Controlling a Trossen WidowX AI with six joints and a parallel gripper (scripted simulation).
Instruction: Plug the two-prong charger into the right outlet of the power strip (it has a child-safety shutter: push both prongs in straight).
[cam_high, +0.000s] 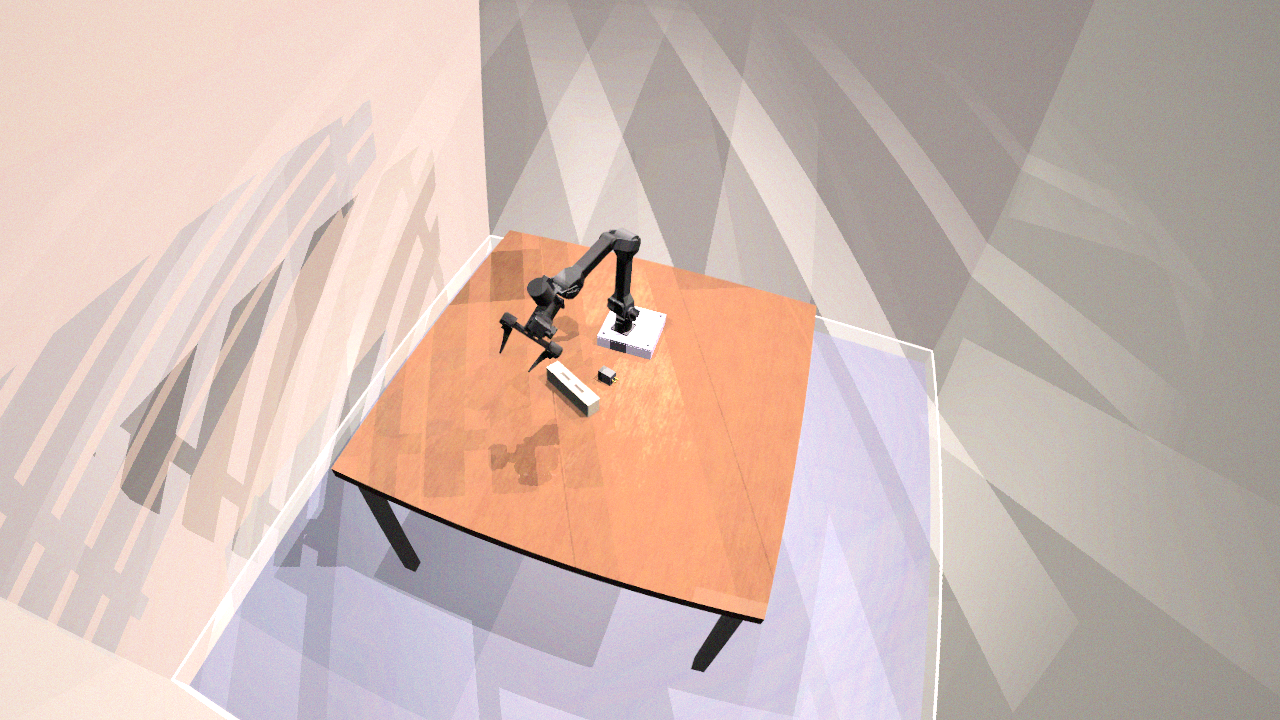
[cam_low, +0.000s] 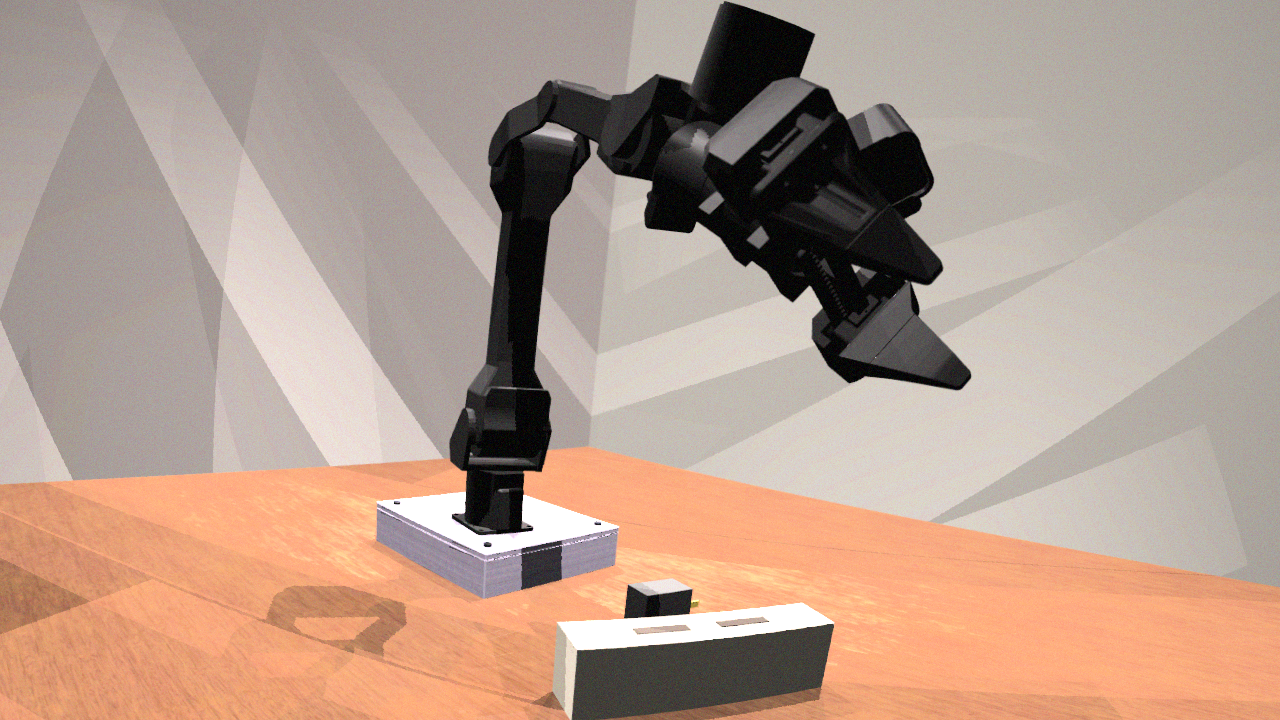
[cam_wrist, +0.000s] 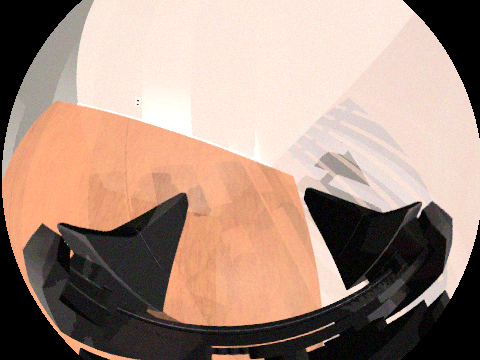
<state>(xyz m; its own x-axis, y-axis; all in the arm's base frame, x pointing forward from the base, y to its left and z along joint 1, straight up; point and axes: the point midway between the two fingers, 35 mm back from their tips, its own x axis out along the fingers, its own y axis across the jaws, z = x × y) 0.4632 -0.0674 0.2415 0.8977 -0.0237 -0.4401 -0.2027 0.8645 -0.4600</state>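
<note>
My gripper tip is 29 cm past the two-prong charger, 25 cm above it and 14 cm to the right of it.
</note>
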